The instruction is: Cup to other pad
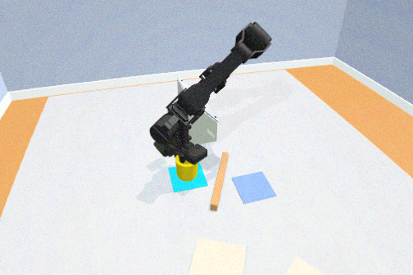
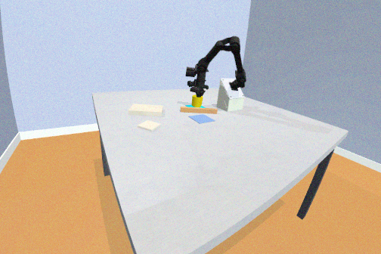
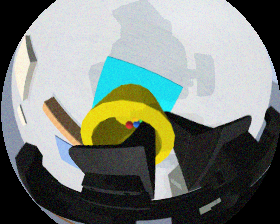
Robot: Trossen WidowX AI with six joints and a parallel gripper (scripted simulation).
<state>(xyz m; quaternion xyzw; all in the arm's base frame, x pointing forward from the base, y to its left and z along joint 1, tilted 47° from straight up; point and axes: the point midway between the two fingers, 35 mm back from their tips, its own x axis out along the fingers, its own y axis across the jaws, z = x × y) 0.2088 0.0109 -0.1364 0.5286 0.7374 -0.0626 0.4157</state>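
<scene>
Now: the yellow cup 20 mm to the left of my gripper tip and 20 mm ahead of it. Also, from my gripper tip: cyan pad: 50 mm below, 20 mm to the left, 20 mm ahead; then wooden bar: 110 mm to the left, 70 mm ahead, 40 mm below; then blue pad: 210 mm to the left, 110 mm ahead, 50 mm below.
</scene>
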